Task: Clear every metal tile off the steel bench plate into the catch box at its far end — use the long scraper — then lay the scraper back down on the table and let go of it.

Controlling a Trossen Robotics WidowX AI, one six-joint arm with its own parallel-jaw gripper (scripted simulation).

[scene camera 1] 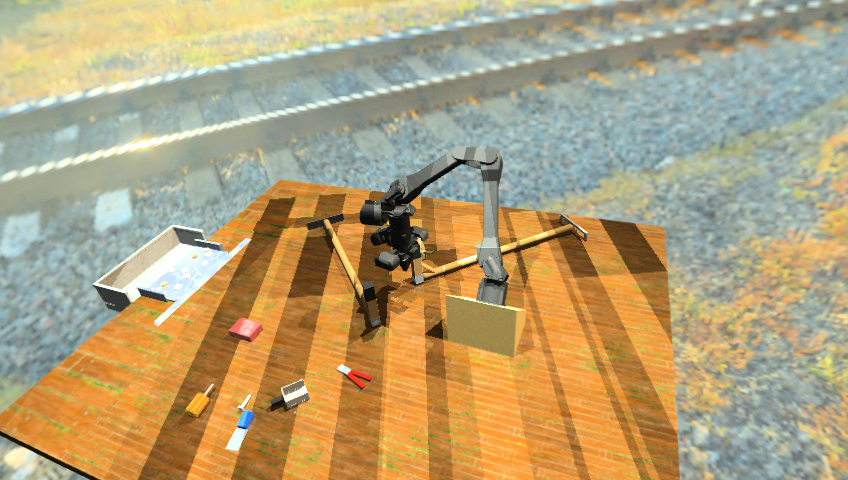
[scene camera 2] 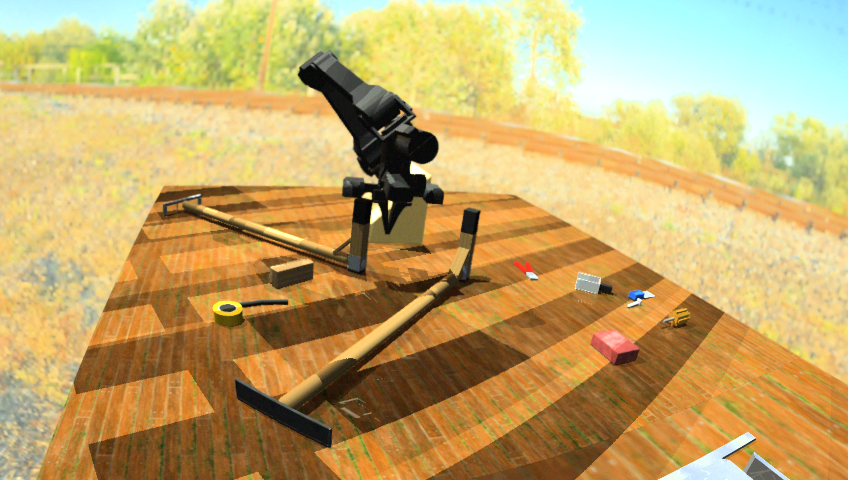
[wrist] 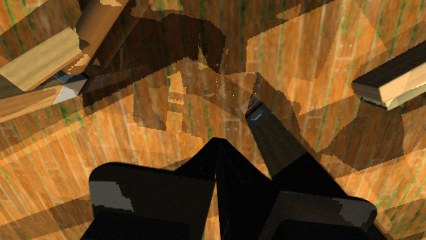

In view: my gripper (scene camera 2: 387,233), a red block (scene camera 2: 611,344), a long scraper (scene camera 2: 285,411) and a wooden block (scene camera 2: 294,272).
The long scraper shows as well in scene camera 1 (scene camera 1: 366,292). My gripper also shows in scene camera 1 (scene camera 1: 405,270) and in the wrist view (wrist: 217,143). The wrist view does not show the red block: it is out of frame.
